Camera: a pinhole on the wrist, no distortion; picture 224 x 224 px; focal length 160.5 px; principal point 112.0 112.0 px. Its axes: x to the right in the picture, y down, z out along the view. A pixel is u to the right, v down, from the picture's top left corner.
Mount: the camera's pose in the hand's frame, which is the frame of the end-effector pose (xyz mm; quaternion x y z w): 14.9 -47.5 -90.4 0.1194 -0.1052 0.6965 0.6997
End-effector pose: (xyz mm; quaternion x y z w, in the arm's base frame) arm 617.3 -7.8 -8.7 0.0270 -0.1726 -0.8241 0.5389
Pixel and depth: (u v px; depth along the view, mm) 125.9 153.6 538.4
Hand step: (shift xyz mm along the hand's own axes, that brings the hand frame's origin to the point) -114.0 -171.9 438.2
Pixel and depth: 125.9 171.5 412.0
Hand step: -129.7 -142.6 315.1
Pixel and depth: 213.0 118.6 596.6
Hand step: 4.6 121.9 594.2
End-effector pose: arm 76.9 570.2 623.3 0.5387 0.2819 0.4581 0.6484
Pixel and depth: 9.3 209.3 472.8
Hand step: -264.9 -482.7 269.5
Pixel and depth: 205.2 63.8 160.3
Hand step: 66.8 -9.4 90.0
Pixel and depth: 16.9 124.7 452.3
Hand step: -14.3 -443.8 255.7
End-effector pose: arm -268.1 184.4 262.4 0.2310 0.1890 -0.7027 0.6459
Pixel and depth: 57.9 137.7 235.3
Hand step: -18.9 -196.6 108.9
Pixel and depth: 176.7 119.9 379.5
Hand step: 4.6 -21.2 318.2
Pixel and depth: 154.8 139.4 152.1
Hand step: -7.8 -56.7 67.2
